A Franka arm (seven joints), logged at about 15 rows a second.
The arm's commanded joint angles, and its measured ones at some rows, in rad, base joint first. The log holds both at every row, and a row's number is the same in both.
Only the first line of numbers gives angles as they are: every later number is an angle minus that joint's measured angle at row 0.
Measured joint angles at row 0:
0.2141 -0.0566 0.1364 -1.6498 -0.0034 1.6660 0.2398
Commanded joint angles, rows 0 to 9:
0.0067 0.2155 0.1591 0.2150 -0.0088 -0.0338 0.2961
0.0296 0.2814 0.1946 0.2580 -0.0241 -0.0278 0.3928
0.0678 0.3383 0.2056 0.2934 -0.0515 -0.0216 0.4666
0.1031 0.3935 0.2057 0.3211 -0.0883 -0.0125 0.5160
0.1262 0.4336 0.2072 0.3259 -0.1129 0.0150 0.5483
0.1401 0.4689 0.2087 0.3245 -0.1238 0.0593 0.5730
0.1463 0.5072 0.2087 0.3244 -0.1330 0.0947 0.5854
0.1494 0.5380 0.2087 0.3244 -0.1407 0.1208 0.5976
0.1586 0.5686 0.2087 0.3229 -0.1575 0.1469 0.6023
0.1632 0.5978 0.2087 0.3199 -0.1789 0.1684 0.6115
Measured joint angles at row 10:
0.1497 0.5055 0.2057 0.2558 -0.1243 0.1410 0.5668
